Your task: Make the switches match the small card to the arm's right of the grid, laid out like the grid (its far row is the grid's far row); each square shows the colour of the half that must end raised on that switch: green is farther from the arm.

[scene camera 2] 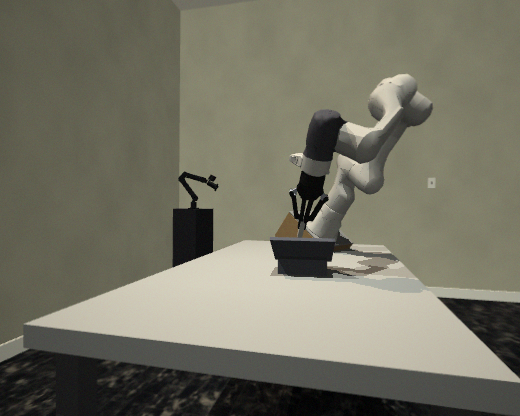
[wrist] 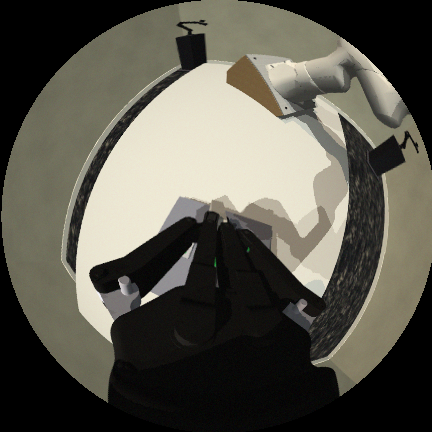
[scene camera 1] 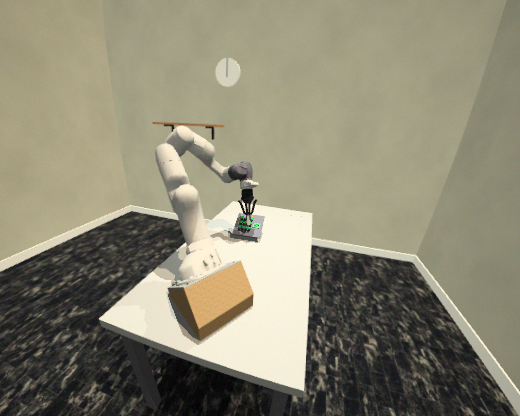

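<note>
The grey switch panel [scene camera 1: 260, 220] [scene camera 2: 303, 249] [wrist: 172, 280] stands on the table. Its switches [scene camera 1: 242, 224] show small green and black parts in scene camera 1; which half of each is raised cannot be told. The small card [scene camera 1: 257, 225] [wrist: 189, 250] lies on the panel beside the switch grid; it is a pale patch with green, partly covered by the finger linkage in the wrist view. My gripper [scene camera 1: 249, 223] [scene camera 2: 300, 233] [wrist: 214, 209] is shut and empty, pointing down with its tips at or just above the panel among the switches. The fingers hide most of the grid in the wrist view.
A brown wedge-shaped block [scene camera 1: 220, 300] [scene camera 2: 288, 226] [wrist: 252, 85] stands by the arm's base on the white table [scene camera 1: 280, 300] [scene camera 2: 225, 310] [wrist: 165, 140]. Black pedestals [scene camera 2: 193, 235] [wrist: 192, 51] with small dark arms stand off the table.
</note>
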